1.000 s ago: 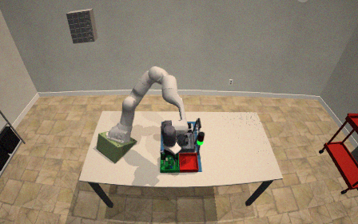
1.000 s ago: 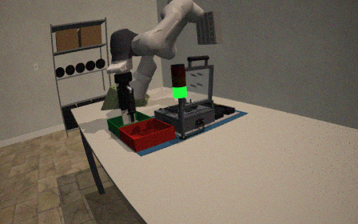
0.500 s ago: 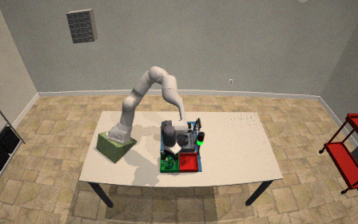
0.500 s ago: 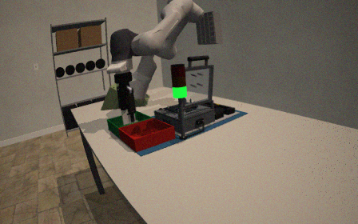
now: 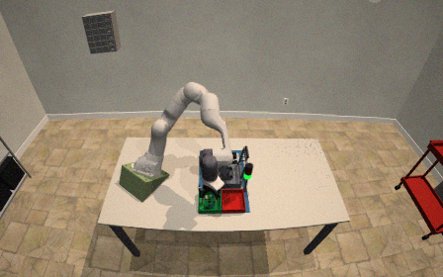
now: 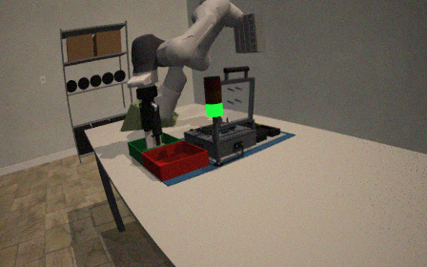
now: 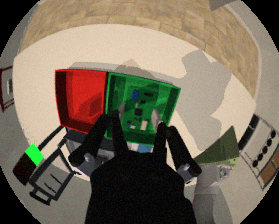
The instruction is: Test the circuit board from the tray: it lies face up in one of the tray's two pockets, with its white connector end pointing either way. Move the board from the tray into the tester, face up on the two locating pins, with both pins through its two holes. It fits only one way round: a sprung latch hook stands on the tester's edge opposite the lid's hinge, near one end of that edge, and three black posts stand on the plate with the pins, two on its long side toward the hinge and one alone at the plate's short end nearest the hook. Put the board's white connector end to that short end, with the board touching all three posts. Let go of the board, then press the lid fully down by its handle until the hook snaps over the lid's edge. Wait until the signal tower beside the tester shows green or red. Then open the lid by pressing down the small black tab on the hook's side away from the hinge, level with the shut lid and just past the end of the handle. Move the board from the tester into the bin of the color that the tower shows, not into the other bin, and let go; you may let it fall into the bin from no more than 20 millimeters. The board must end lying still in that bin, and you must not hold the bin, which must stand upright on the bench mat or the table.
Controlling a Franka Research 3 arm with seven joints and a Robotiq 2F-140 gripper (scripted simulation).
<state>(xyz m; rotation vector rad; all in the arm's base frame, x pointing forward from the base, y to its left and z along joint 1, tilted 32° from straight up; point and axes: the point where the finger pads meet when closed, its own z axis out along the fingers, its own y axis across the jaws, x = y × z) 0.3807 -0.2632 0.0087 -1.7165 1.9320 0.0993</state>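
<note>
The green bin lies 20 mm below my hand. Also, from my hand: plate (120 mm ahead, 200 mm to the left, 30 mm above); red bin (150 mm ahead, 10 mm to the right, 20 mm below); green circuit board (20 mm below).
</note>
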